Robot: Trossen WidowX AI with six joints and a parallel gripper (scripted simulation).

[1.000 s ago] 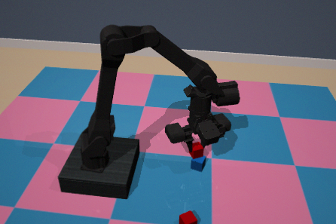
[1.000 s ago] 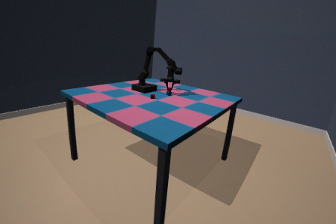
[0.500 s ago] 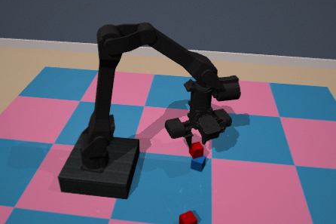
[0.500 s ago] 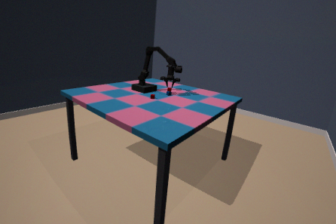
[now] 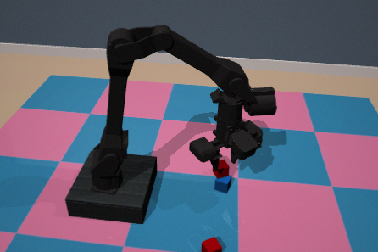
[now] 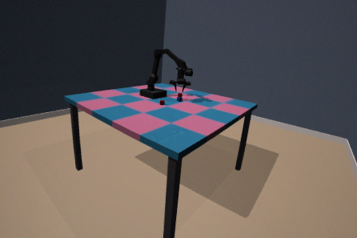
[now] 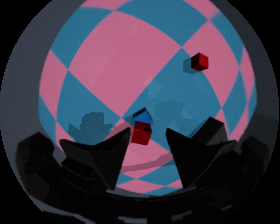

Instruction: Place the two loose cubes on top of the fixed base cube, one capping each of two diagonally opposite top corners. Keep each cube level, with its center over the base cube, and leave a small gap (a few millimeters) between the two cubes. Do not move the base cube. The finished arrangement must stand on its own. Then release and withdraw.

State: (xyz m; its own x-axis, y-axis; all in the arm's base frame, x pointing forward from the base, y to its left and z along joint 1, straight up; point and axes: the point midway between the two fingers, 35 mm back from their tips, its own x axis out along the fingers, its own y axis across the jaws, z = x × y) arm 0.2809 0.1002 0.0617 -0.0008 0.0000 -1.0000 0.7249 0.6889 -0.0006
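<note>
My gripper tip is 1 cm to the right of the blue cube and 7 cm above it.
</note>
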